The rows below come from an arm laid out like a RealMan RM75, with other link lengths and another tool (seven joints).
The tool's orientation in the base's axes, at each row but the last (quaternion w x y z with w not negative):
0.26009 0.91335 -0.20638 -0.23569
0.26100 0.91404 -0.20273 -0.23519
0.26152 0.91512 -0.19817 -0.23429
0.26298 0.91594 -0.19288 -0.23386
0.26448 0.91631 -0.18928 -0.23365
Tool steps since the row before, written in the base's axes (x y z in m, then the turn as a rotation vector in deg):
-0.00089 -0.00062 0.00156 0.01 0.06 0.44
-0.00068 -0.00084 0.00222 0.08 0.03 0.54
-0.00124 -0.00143 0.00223 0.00 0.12 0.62
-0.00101 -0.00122 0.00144 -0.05 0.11 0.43
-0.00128 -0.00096 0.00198 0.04 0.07 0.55
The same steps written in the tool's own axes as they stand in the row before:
-0.00091 0.00160 -0.00046 -0.16 0.20 -0.36
-0.00085 0.00210 -0.00099 -0.13 0.27 -0.46
-0.00104 0.00269 -0.00047 -0.26 0.26 -0.51
-0.00071 0.00202 -0.00007 -0.23 0.17 -0.34
-0.00125 0.00218 -0.00043 -0.18 0.25 -0.46

